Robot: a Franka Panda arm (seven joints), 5 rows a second.
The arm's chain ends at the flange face. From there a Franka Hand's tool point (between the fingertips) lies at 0.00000 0.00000 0.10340 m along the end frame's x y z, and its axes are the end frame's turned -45 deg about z.
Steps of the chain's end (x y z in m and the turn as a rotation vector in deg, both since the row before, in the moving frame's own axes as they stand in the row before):
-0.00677 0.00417 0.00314 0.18 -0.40 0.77
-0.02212 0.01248 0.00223 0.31 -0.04 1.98
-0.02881 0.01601 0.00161 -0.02 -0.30 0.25
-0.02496 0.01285 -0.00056 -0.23 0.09 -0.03
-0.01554 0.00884 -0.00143 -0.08 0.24 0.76
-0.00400 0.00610 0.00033 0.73 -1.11 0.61
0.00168 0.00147 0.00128 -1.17 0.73 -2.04
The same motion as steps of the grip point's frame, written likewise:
-0.00801 -0.00258 0.00314 0.41 -0.16 0.77
-0.02411 -0.00726 0.00223 0.25 0.19 1.98
-0.03210 -0.00941 0.00161 0.20 -0.23 0.25
-0.02691 -0.00815 -0.00056 -0.23 -0.10 -0.03
-0.01704 -0.00433 -0.00143 -0.23 0.11 0.76
-0.00761 -0.00087 0.00030 1.30 -0.27 0.61
-0.00037 0.00466 0.00125 -1.34 -0.31 -2.04

